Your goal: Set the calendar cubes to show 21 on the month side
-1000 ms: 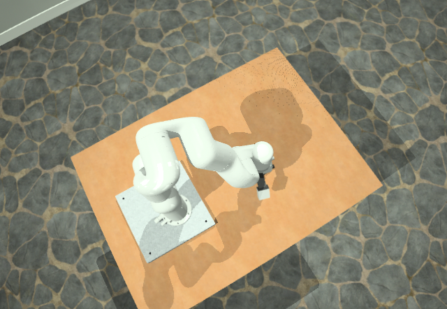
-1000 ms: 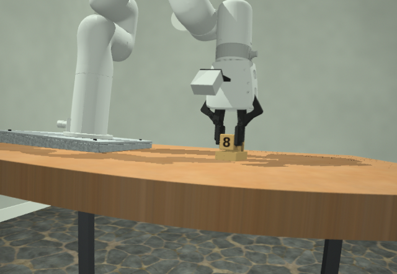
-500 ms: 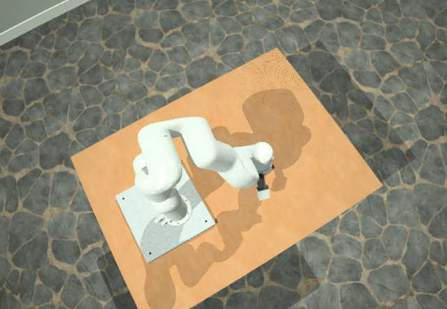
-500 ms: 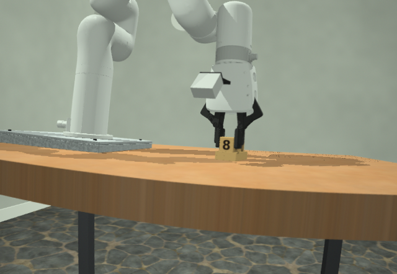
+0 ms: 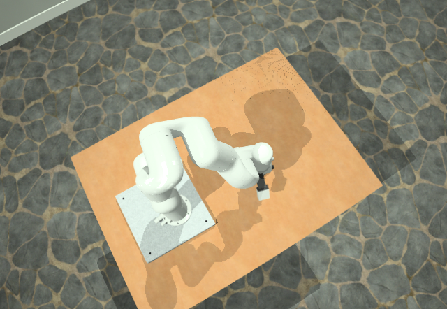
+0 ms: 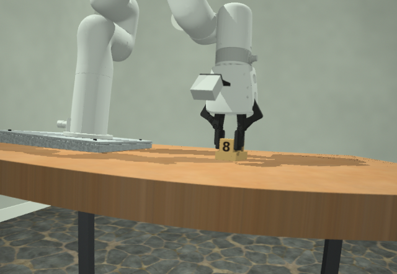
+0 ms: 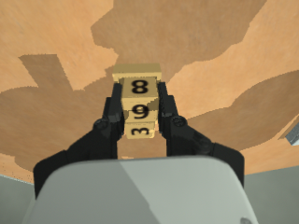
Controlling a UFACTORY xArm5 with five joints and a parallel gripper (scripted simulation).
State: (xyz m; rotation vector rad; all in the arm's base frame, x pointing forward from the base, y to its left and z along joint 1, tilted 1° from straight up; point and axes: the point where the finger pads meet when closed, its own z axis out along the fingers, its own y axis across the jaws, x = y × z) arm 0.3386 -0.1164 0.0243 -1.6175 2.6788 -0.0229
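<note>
My hand is 10 mm short of the wooden calendar tray, 10 mm to the right of it and 30 mm above it.
</note>
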